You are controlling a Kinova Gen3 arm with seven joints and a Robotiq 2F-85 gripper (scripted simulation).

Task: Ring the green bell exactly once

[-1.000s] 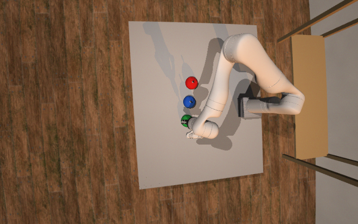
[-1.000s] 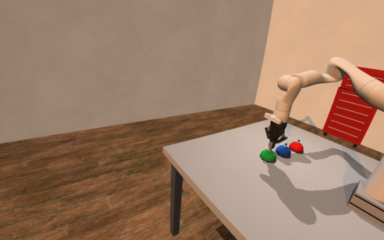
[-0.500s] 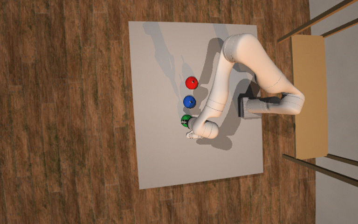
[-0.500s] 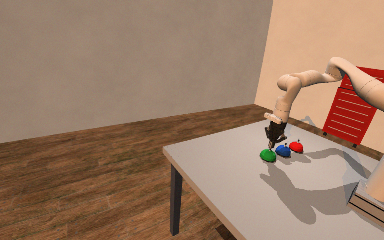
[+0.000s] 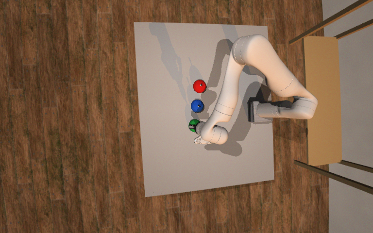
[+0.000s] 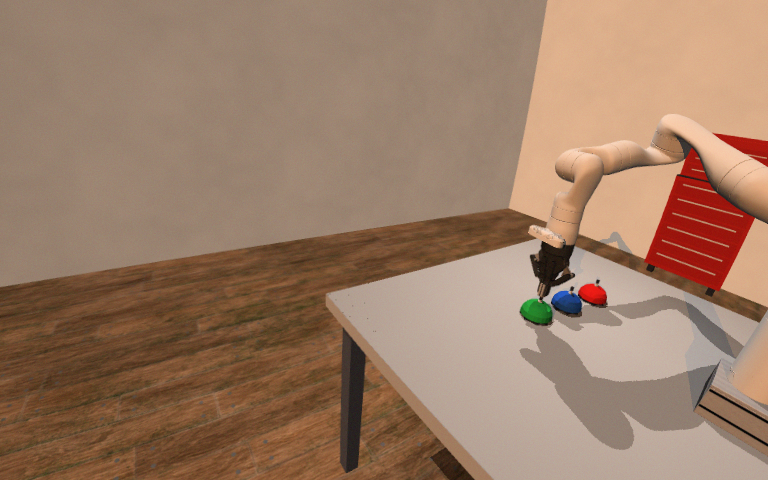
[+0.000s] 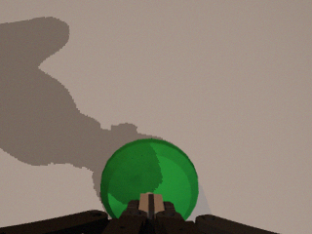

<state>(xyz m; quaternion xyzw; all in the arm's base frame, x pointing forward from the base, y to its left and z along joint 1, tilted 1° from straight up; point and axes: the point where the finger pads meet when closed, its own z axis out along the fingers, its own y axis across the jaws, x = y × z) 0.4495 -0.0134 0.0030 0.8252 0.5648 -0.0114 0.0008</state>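
Right now the green bell is 40 mm below my hand. Also, from my hand: blue bell: 120 mm to the right, 50 mm behind, 40 mm below; then red bell: 240 mm to the right, 90 mm behind, 40 mm below.
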